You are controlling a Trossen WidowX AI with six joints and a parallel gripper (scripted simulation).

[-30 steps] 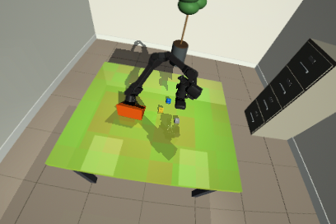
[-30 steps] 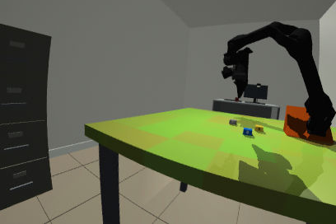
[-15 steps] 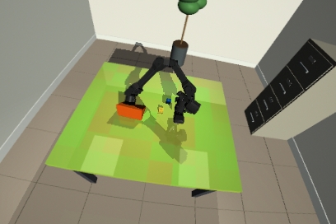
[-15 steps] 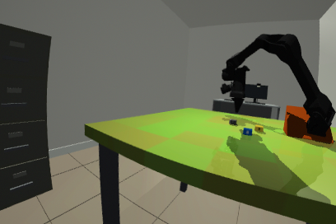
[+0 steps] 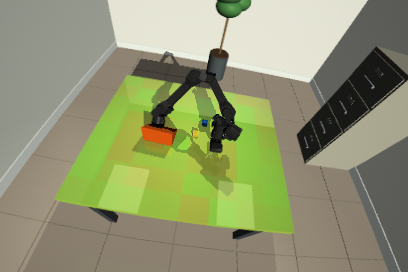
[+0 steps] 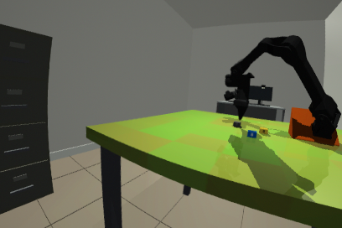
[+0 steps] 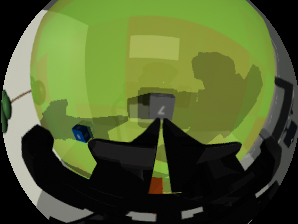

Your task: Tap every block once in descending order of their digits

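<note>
Right now my gripper tip is 2 cm above the grey block and 1 cm short of it. Round my gripper tip: blue block: 15 cm to the left, 8 cm behind, 2 cm below; then yellow block: 12 cm behind, 5 cm to the left, 2 cm below.
</note>
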